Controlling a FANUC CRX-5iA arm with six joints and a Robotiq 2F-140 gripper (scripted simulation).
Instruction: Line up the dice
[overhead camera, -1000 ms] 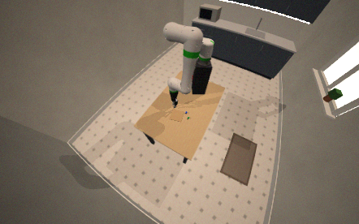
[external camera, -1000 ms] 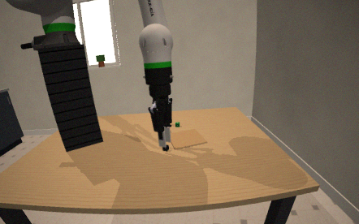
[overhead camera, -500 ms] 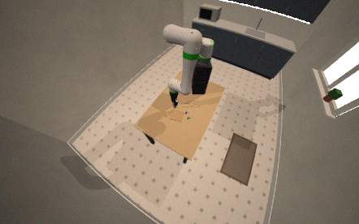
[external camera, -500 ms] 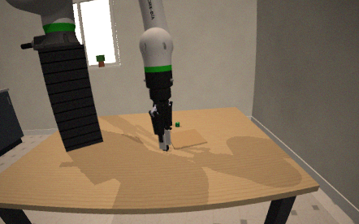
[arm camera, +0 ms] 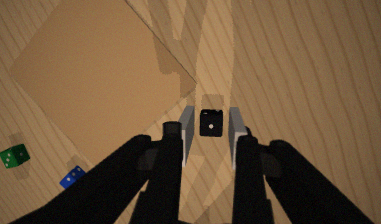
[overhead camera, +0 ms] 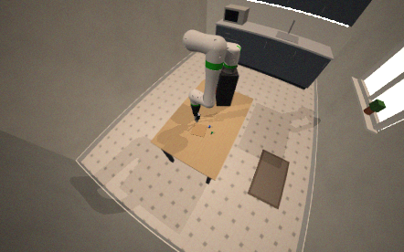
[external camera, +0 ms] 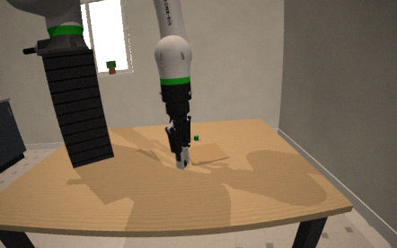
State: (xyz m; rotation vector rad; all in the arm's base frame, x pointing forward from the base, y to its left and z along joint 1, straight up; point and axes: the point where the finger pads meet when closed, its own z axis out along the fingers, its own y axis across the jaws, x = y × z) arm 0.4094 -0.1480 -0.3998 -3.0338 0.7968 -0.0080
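Right now the black die is 20 mm below my hand. From my hand the other things lie so: blue die (160 mm to the left, 20 mm below, 10 mm ahead); then green die (220 mm to the left, 60 mm ahead, 20 mm below); then tan mat (90 mm ahead, 80 mm to the left, 30 mm below).
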